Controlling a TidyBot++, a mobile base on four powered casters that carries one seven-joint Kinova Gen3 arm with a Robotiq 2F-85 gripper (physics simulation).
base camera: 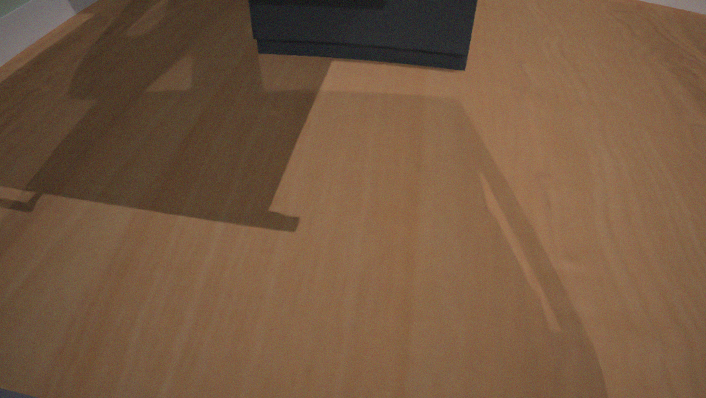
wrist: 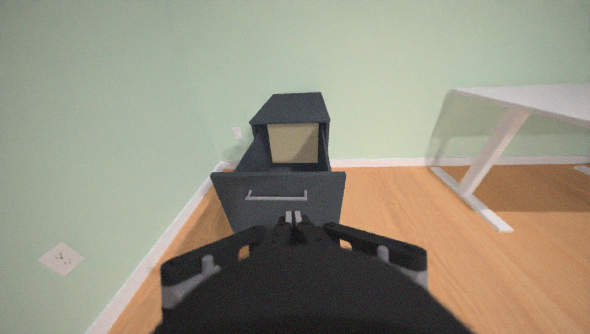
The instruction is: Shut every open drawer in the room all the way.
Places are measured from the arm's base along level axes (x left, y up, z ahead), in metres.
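Pixels of known places: gripper, fingertip midpoint: [wrist: 293, 220].
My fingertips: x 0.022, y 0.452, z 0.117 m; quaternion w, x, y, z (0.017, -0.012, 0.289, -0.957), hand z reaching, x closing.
Note:
Behind a point stands the place of what it marks.
A dark grey cabinet [base camera: 360, 30] {x 0.026, y -0.331, z 0.770 m} [wrist: 299, 107] {x -0.031, y 0.340, z 0.991 m} stands against the green wall, seen from its front in the wrist view; its lower part shows at the top of the base camera view. Its upper drawer [wrist: 320, 192] {x -0.051, y 0.261, z 0.360 m} is pulled far out toward me, with a light panel visible inside behind the drawer front. The drawer front carries a silver bar handle [wrist: 276, 198] {x 0.072, y 0.270, z 0.338 m}. My gripper [wrist: 293, 220] {x 0.022, y 0.452, z 0.117 m} is shut and empty. In the wrist view its fingertips appear just below the handle, in front of the drawer front. The drawer front's lower part is hidden behind the gripper.
A white table [wrist: 550, 100] {x -1.361, y 0.323, z 0.887 m} with a white leg and foot stands to the right of the cabinet. A green wall [wrist: 100, 125] {x 0.872, y 0.376, z 0.758 m} with a white baseboard runs close along the left side, with an outlet [wrist: 61, 258] {x 0.900, y 0.012, z 0.360 m} on it. Shadows lie on the wooden floor [base camera: 375, 250] {x -0.011, y -0.397, z 0.371 m}.

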